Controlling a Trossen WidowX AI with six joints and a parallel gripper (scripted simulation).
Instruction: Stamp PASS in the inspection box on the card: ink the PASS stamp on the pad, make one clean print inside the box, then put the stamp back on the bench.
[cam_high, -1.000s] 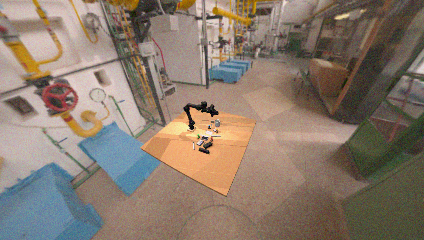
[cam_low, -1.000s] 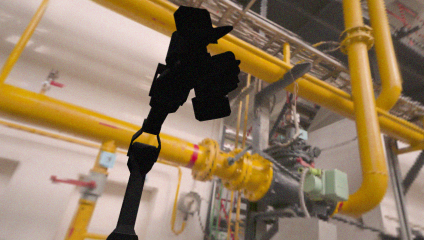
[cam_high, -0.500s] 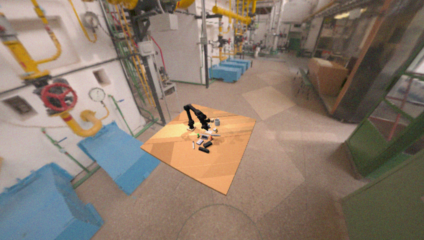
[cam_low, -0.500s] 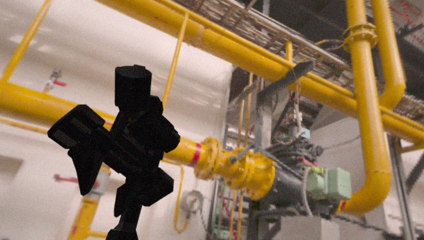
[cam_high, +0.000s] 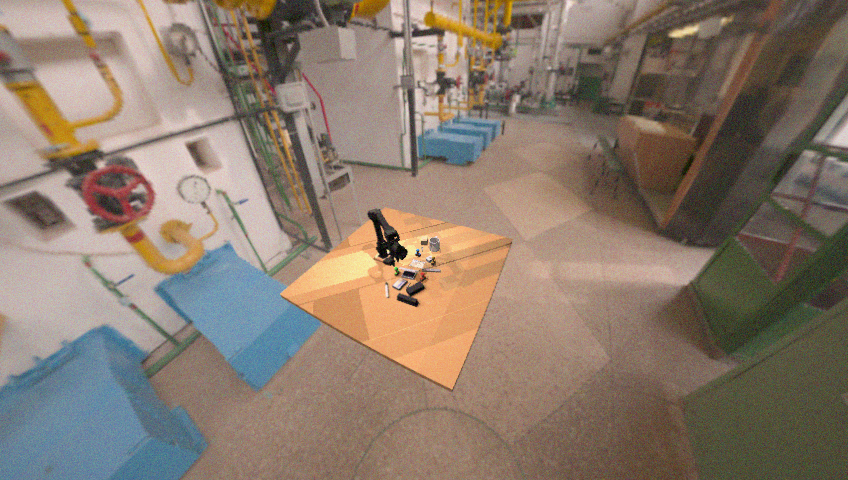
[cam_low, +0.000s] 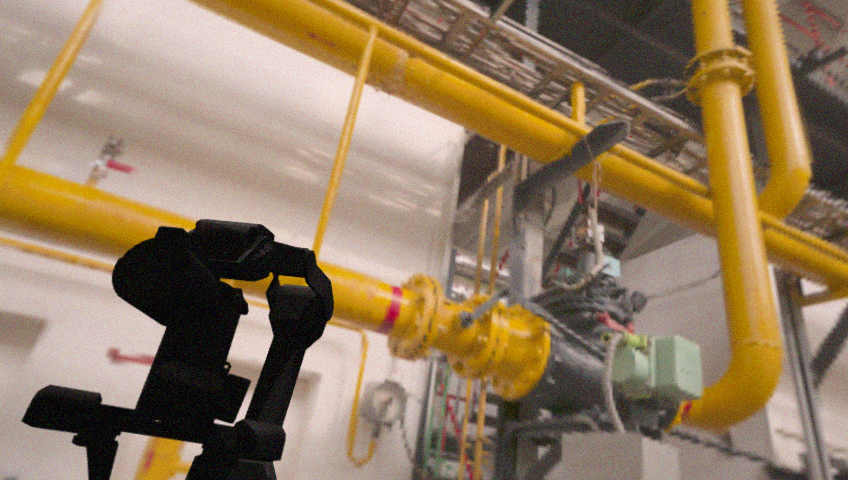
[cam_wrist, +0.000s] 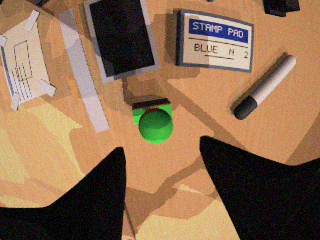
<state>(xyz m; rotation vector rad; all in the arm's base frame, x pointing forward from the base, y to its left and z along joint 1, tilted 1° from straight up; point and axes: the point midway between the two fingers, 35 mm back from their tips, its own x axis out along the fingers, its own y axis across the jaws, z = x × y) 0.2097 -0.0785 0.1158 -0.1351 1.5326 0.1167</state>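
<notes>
Now: the green-knobbed stamp 8 cm below my gripper tip. Round my gripper tip: grey strip 10 cm below, 8 cm to the left, 4 cm ahead; white card 17 cm to the left, 10 cm below, 5 cm ahead; ink pad 9 cm below, 8 cm ahead, 3 cm to the left.
</notes>
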